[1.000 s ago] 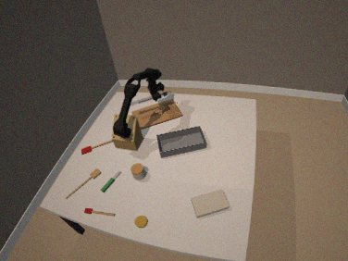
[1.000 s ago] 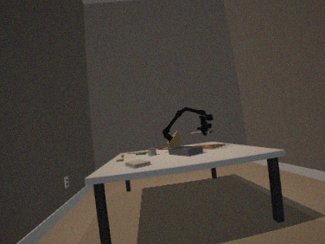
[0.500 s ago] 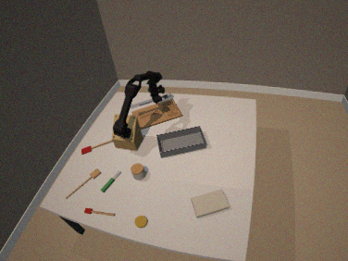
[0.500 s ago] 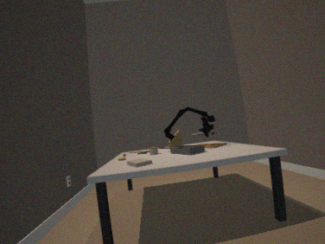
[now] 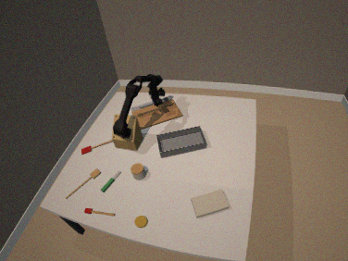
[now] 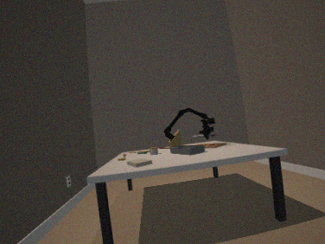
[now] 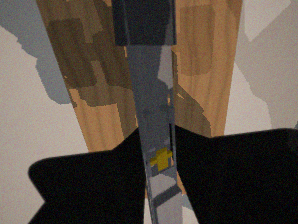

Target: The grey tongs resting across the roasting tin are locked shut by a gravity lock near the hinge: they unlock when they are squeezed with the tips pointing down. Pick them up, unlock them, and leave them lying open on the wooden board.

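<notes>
Now: the wooden board 2 cm behind my gripper tip, 2 cm to the right of it and 7 cm below it. Round my gripper tip: yellow lock piece 4 cm above; red-headed spatula 31 cm behind, 48 cm to the right, 7 cm below; grey roasting tin 30 cm ahead, 26 cm to the right, 5 cm below.
</notes>
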